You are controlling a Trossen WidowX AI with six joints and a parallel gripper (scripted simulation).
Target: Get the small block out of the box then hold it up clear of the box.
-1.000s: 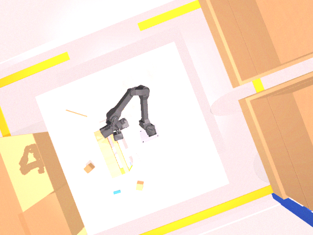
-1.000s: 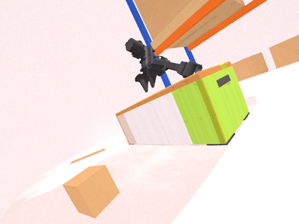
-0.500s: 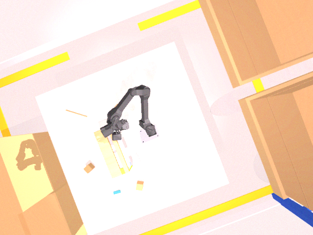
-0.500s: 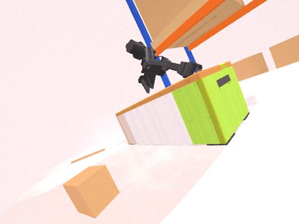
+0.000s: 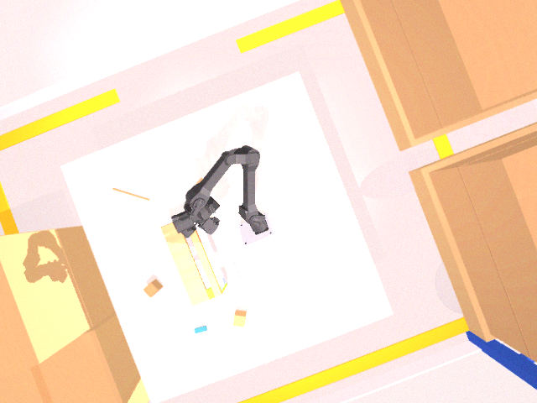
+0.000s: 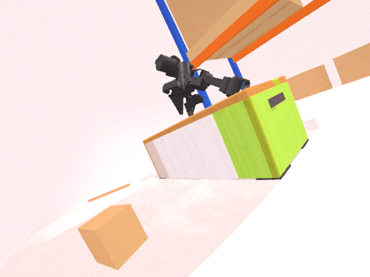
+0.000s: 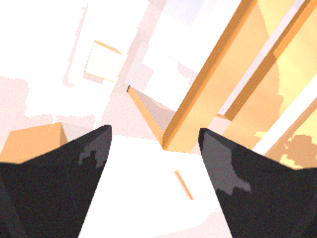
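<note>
My gripper tip is now 130 mm above the pale yellow block and 20 mm past it. Also, from my gripper tip: thin orange stick (310 mm ahead, 240 mm to the right, 140 mm below); then long box (160 mm to the left, 80 mm below, 60 mm ahead).
</note>
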